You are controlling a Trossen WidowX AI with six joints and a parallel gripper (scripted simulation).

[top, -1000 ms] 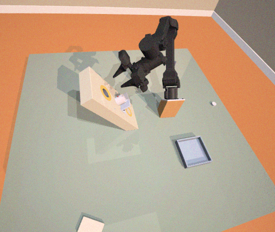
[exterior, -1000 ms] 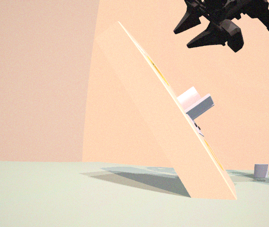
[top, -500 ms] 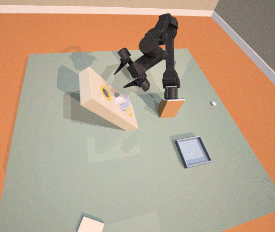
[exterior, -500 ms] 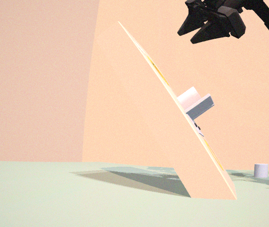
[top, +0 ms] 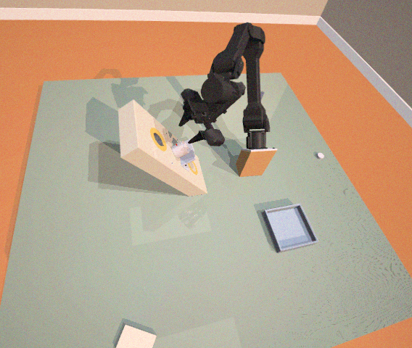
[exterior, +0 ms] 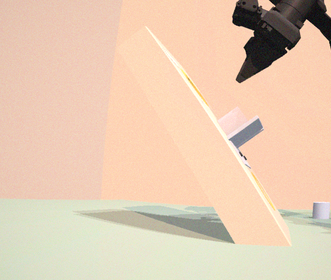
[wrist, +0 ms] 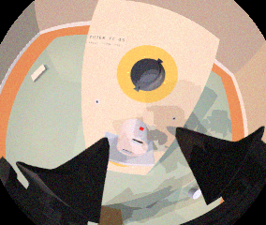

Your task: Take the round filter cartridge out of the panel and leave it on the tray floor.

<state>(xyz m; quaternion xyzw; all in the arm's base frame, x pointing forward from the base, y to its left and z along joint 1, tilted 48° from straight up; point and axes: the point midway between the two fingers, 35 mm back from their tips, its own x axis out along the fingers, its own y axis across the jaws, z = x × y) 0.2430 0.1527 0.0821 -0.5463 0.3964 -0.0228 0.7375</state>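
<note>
Right now my gripper tip is 7 cm above the round filter cartridge and 1 cm short of it. Also, from my gripper tip: grey tray 39 cm behind, 24 cm below, 22 cm to the left; grey bracket 11 cm below, 1 cm behind; cream service panel 9 cm below, 5 cm ahead, 1 cm to the left.
</note>
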